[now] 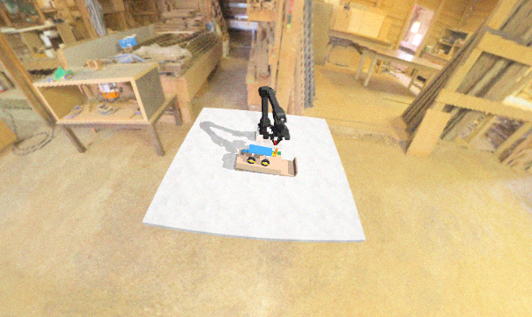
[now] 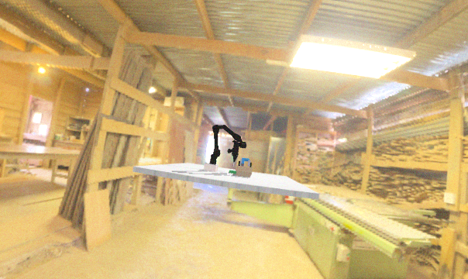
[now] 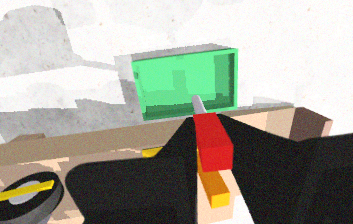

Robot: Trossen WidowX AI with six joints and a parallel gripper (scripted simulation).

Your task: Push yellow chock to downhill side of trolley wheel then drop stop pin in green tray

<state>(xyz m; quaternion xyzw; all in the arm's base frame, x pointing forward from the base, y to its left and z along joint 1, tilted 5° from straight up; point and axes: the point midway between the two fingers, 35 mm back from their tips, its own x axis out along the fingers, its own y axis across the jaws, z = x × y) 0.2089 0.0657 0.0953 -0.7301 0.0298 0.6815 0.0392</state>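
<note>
Now: the green tray 12 cm below my gripper tip. The rest, counted from my gripper tip: red-headed stop pin: right at my gripper tip; then yellow chock: 6 cm ahead, 3 cm below, 2 cm to the right; then blue trolley: 12 cm to the right, 10 cm ahead.
</note>
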